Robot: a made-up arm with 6 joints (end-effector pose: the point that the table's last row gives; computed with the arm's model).
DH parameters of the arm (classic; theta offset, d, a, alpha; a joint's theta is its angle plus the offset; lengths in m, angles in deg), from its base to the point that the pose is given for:
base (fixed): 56.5 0 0.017 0
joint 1: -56.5 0.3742 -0.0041 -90
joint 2: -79.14 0 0.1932 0
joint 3: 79.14 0.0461 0.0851 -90
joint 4: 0 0.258 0.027 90
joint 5: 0 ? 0.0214 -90
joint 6: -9.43 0 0.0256 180
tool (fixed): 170.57 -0.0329 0 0
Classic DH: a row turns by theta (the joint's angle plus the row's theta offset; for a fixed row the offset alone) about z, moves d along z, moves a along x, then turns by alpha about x.
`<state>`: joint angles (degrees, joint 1 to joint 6).
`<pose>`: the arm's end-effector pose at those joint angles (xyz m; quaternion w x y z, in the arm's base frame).
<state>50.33 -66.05 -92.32 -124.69 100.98 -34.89</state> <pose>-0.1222 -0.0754 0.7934 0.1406 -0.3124 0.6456 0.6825</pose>
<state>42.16 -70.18 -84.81 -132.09 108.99 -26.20</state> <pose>-0.1311 -0.0525 0.7797 0.2958 -0.2514 0.6506 0.6527</pose>
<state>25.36 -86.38 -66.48 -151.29 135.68 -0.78</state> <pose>-0.1777 -0.0116 0.7169 0.7106 -0.1566 0.5449 0.4166</pose>
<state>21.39 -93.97 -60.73 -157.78 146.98 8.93</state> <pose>-0.2005 0.0016 0.6825 0.8310 -0.1376 0.4581 0.2841</pose>
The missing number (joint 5, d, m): -0.0329
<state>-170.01 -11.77 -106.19 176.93 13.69 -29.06</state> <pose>-0.2225 -0.0874 0.7298 0.1523 -0.8959 0.1719 -0.3803</pose>
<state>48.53 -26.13 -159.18 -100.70 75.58 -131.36</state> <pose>-0.1445 -0.0923 0.8177 0.3667 0.0037 -0.7846 -0.4998</pose>
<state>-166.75 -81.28 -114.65 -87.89 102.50 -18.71</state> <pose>0.3747 0.0687 0.6926 0.6387 0.3797 0.5066 -0.4372</pose>
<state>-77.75 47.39 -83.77 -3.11 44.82 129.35</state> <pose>0.0881 -0.3878 0.3026 0.9740 0.0585 0.0479 -0.2135</pose>
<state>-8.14 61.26 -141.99 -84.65 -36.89 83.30</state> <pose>0.4877 0.0569 0.5374 0.1620 0.6545 0.1865 -0.7145</pose>
